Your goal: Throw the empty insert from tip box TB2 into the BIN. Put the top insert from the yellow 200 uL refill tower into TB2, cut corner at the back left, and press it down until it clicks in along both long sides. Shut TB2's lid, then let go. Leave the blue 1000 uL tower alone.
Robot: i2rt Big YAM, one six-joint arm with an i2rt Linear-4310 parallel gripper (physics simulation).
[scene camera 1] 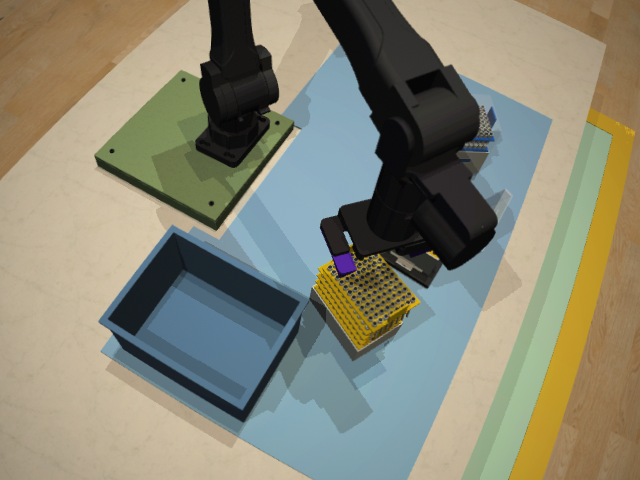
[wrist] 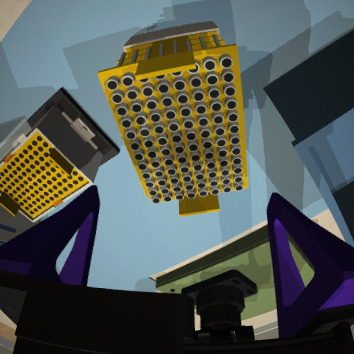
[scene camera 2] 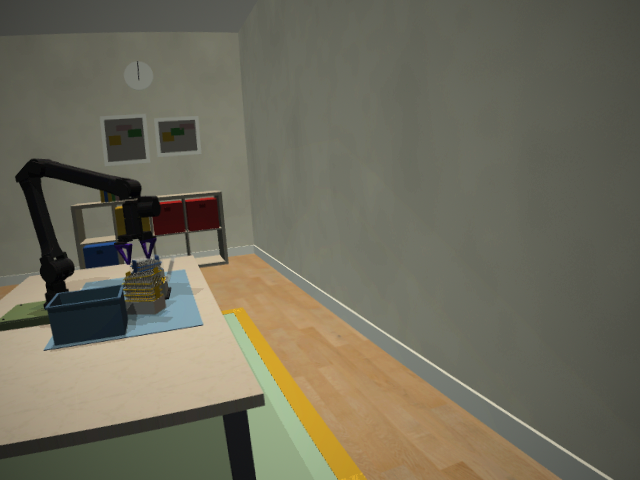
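Observation:
My gripper [scene camera 1: 382, 258] [scene camera 2: 139, 259] [wrist: 184, 197] is open and empty above the yellow 200 uL refill tower [scene camera 1: 338, 315] [scene camera 2: 144, 289], its purple fingers wide apart. The tower's top insert [scene camera 1: 369, 289] [wrist: 185, 125] is full of tips and lies on the stack. Tip box TB2 [scene camera 1: 429, 276] [wrist: 57, 117] stands beside the tower, lid [scene camera 1: 504, 204] open. The empty yellow insert [wrist: 40, 175] sits in TB2, its holes without tips. The arm hides most of TB2 in scene camera 1. The bin [scene camera 1: 227, 276] [scene camera 2: 87, 320] [wrist: 320, 95] holds no insert that I can see.
The blue 1000 uL tower [scene camera 1: 478, 157] [scene camera 2: 146, 266] stands farther back, partly behind the arm in scene camera 1. The green base plate [scene camera 1: 139, 113] [scene camera 2: 23, 314] carries the arm's foot. The bin is close to the yellow tower, on the side away from TB2.

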